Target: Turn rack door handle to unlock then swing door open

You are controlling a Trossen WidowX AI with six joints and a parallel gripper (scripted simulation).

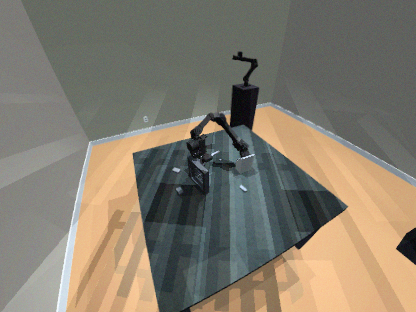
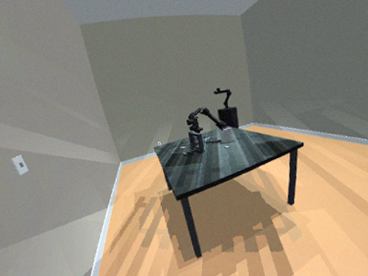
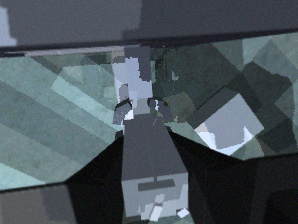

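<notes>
Now: gripper tip 1 cm past the grey door handle and 3 cm above it. The rest, counted from my gripper tip: light grey box (4 cm behind, 13 cm to the right, 13 cm below).
</notes>
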